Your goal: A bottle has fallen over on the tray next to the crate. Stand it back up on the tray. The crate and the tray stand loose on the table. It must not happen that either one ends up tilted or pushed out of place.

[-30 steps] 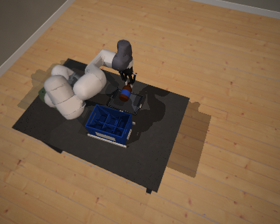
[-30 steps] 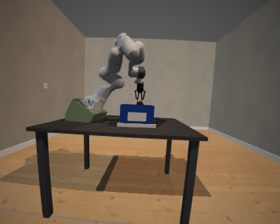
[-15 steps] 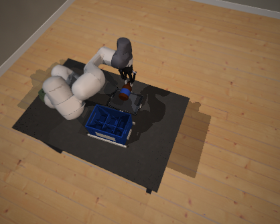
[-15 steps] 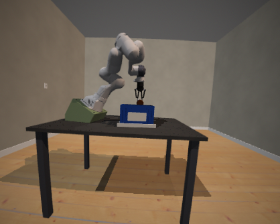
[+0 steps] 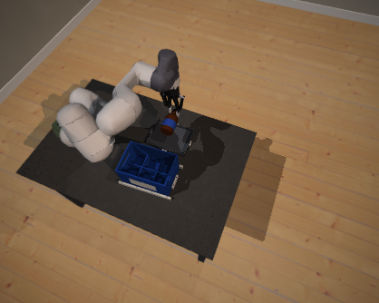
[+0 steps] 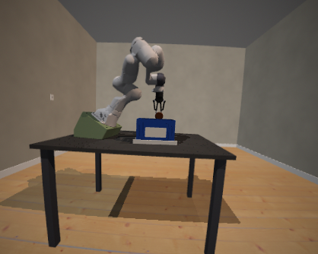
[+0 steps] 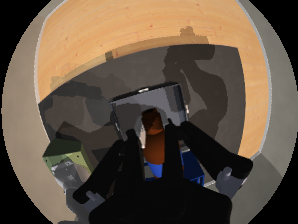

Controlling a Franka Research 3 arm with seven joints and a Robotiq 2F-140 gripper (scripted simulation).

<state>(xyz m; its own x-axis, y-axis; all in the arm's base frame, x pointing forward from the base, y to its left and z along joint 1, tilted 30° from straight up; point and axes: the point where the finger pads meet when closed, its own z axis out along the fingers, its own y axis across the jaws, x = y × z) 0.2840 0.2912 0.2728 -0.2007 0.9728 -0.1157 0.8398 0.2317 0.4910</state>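
Right now the brown bottle is 10 mm ahead of my hand, 50 mm to the right of it and 20 mm below it. Round my hand: blue crate: 40 mm ahead, 320 mm to the right, 130 mm below; dark tray: 10 mm behind, 60 mm to the right, 200 mm below.
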